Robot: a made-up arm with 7 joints. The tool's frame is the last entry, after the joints.
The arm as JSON. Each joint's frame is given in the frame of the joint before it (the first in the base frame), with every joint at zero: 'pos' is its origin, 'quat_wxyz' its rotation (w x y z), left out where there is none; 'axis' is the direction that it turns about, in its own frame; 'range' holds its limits. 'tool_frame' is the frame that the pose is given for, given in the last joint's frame.
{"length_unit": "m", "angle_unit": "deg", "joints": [
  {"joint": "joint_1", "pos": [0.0, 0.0, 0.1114], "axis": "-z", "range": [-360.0, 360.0]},
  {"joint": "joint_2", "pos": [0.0, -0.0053, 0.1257], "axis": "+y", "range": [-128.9, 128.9]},
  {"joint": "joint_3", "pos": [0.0, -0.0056, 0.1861], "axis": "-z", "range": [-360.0, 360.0]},
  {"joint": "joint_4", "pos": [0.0, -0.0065, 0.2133], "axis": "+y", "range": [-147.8, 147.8]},
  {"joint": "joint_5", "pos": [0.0, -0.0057, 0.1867], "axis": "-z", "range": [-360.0, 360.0]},
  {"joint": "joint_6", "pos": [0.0, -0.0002, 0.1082], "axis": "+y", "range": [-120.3, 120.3]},
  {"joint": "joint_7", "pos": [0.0, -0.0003, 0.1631], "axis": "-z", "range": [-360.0, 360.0]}
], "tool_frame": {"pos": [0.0, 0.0, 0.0], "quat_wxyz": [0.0, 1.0, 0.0, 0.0]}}
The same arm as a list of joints. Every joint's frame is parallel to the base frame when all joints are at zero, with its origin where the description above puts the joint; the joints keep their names.
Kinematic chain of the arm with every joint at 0, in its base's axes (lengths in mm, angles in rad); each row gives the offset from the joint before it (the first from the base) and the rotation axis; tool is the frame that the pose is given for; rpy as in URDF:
joint_1: xyz 0 0 111.4 axis -z
joint_2: xyz 0 -5.3 125.7 axis +y
joint_3: xyz 0 -5.6 186.1 axis -z
joint_4: xyz 0 -6.5 213.3 axis +y
joint_5: xyz 0 -5.7 186.7 axis -z
joint_6: xyz 0 -0.2 108.2 axis +y
joint_7: xyz 0 -0.3 163.1 axis -z
tool: xyz 0 0 0 rpy 3.1416 0 0
Joint limits (rad, base to tool): -6.2832..6.2832 -2.2497..2.2497 -6.2832..6.2832 -2.5796..2.5796 -6.2832..6.2832 -2.0996..2.0996 -6.2832..6.2832

